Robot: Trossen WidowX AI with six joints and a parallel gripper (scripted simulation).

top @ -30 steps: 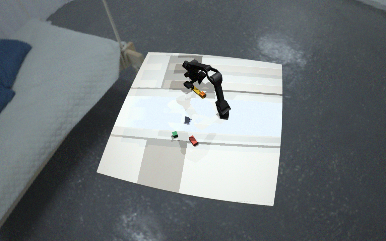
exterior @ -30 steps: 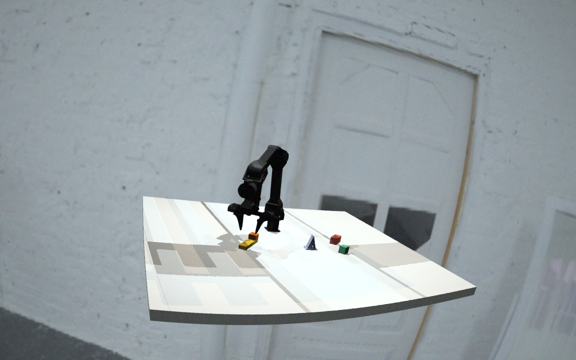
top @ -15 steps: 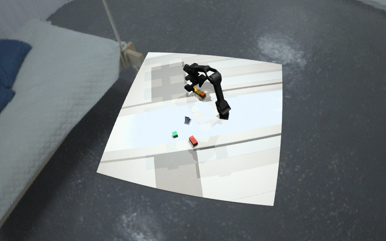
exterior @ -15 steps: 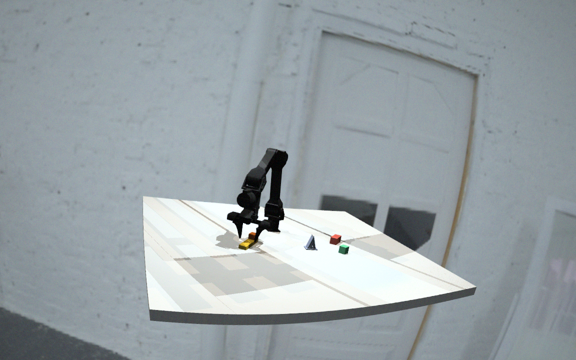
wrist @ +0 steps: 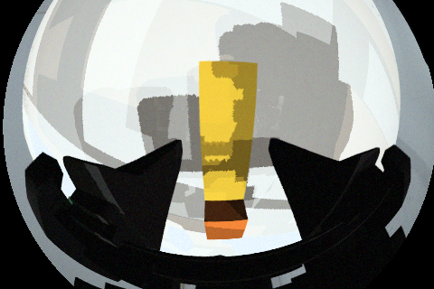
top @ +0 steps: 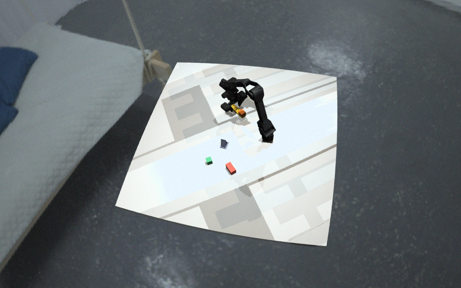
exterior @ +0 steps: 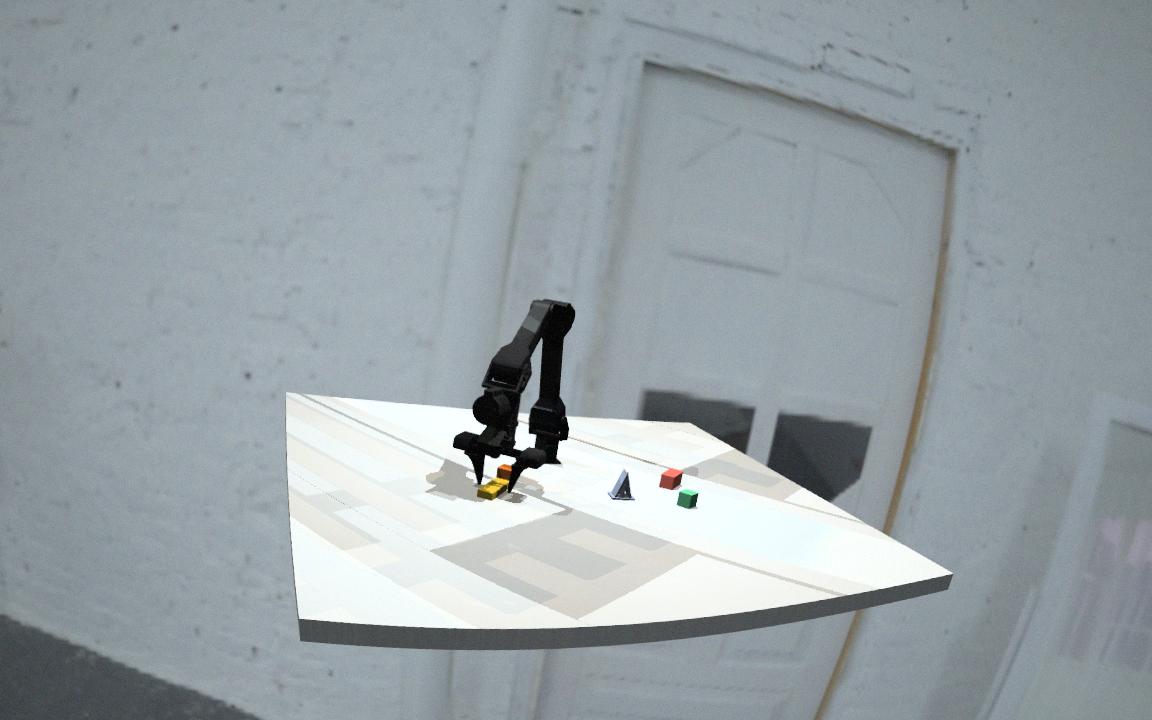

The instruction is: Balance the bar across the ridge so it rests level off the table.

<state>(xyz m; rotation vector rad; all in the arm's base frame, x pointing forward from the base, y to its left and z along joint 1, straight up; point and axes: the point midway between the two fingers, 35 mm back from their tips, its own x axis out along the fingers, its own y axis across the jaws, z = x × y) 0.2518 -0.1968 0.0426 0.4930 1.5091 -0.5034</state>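
Right now the yellow bar is 3 cm to the left of my gripper tip, 3 cm behind it and 1 cm above it. The rest, counted from my gripper tip: green block 42 cm to the left, 7 cm ahead, 1 cm above; then red block 45 cm to the left, 7 cm behind, 1 cm above.
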